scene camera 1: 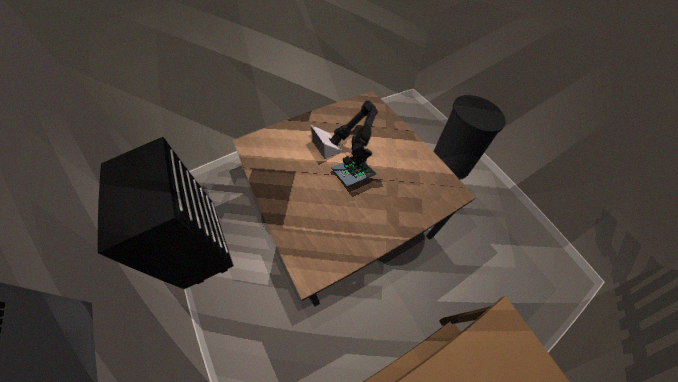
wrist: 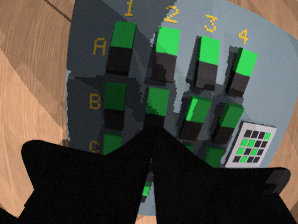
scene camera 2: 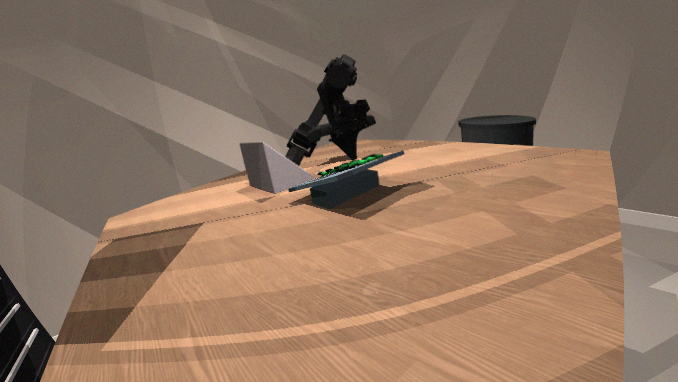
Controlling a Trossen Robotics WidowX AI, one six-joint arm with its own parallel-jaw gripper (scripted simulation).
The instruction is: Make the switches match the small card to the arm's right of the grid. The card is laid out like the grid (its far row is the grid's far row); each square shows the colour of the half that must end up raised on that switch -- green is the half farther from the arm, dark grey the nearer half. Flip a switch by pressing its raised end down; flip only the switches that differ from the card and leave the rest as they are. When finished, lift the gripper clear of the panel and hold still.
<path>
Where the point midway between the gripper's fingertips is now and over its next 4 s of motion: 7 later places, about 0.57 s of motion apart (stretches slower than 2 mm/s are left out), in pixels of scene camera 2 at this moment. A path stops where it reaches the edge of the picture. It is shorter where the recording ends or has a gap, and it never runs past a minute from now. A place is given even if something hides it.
My gripper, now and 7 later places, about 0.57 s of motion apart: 354, 159; 354, 160; 354, 161; 351, 150; 346, 144; 349, 155; 350, 161; 351, 162
</path>
